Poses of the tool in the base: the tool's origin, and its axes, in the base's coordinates. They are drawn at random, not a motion.
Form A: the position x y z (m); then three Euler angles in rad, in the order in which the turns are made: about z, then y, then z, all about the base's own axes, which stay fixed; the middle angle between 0 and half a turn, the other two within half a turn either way.
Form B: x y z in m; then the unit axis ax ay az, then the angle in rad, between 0 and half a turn. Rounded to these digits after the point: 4 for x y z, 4 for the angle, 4 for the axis.
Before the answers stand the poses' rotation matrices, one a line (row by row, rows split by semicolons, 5 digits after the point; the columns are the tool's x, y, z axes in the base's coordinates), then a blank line. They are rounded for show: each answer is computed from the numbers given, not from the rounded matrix.
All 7 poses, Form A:
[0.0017 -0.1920 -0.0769 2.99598 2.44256 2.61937]
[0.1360 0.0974 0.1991 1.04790 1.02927 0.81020]
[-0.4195 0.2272 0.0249 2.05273 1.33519 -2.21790]
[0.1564 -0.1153 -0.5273 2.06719 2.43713 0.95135]
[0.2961 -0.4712 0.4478 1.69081 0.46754 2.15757]
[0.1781 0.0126 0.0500 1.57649 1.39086 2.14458]
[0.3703 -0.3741 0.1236 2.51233 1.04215 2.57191]
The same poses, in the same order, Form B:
-0.72879 0.39727 -0.55771; 0.25202 0.91294 0.32097; 0.63667 0.09337 -0.76547
-0.45018 -0.66962 0.59072; 0.78371 0.02075 0.62078; -0.42794 0.74242 0.51544
0.77219 -0.24509 -0.58622; -0.44789 0.44446 -0.77579; 0.45069 0.86162 0.23343
-0.50524 0.77676 0.37600; 0.80598 0.26900 0.52730; 0.30844 0.56946 -0.76196
-0.76757 0.59040 -0.24954; -0.63869 -0.67173 0.37531; 0.05396 0.44745 0.89268
-0.83929 0.10193 -0.53405; -0.54366 -0.14721 0.82629; 0.00560 0.98384 0.17897
0.02592 0.68602 -0.72712; -0.71553 0.52068 0.46574; 0.69810 0.50821 0.50436

[0.0017 -0.1920 -0.0769 -0.1859 -0.9754 -0.1186 2.4827]
[0.1360 0.0974 0.1991 0.0684 0.5726 0.8170 2.0454]
[-0.4195 0.2272 0.0249 0.8403 -0.5321 -0.1041 1.3438]
[0.1564 -0.1153 -0.5273 0.4970 0.7965 0.3444 3.0992]
[0.2961 -0.4712 0.4478 0.0569 -0.2393 -0.9693 2.4548]
[0.1781 0.0126 0.0500 0.1840 -0.6304 -0.7541 2.6993]
[0.3703 -0.3741 0.1236 0.0212 -0.7128 -0.7010 1.5453]

